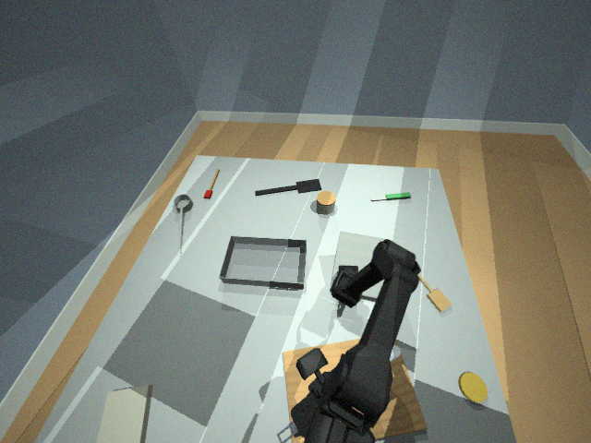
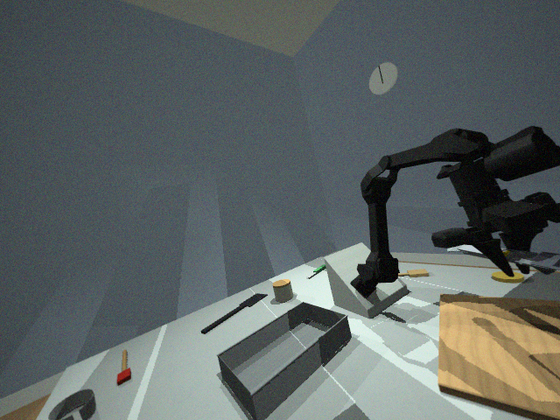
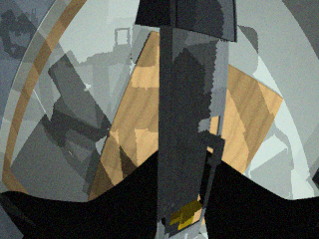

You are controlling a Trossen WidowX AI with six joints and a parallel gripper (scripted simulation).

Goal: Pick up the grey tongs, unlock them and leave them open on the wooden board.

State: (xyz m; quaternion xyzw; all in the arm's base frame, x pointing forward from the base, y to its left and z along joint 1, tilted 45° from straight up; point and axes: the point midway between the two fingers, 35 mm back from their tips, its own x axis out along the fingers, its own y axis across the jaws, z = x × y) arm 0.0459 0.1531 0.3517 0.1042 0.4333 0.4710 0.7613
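Now: gripper tip 170 mm above the wooden board, 70 mm past it and 40 mm to the left of it. From my gripper tip the other things lie so: yellow disc (420 mm behind, 170 mm below, 80 mm to the right); then yellow lock piece (30 mm above, 10 mm to the right, 10 mm behind); then roasting tin (400 mm to the right, 240 mm ahead, 150 mm below).
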